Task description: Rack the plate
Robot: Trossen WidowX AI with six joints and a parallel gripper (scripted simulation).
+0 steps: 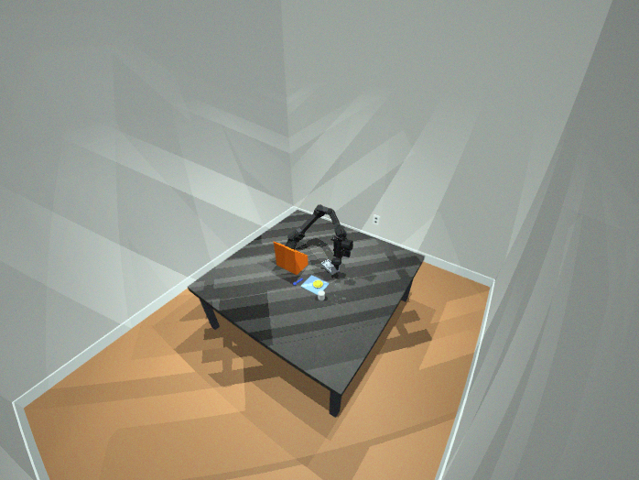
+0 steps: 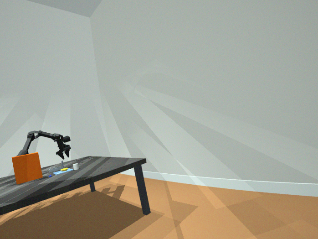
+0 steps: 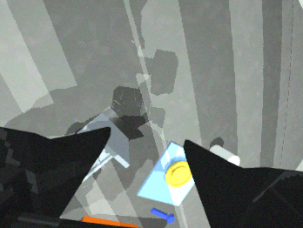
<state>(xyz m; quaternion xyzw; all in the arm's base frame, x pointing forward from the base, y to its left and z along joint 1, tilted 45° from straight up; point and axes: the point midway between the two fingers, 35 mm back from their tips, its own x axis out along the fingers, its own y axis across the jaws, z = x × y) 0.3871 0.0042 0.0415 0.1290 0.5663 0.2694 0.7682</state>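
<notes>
Right now the yellow plate is 80 mm behind my gripper tip, 140 mm to the right of it and 80 mm below it. The rest, counted from my gripper tip: white cup (10 mm behind, 230 mm to the right, 70 mm below); light blue mat (100 mm behind, 150 mm to the right, 100 mm below); grey dish rack (100 mm behind, 60 mm to the left, 80 mm below).
</notes>
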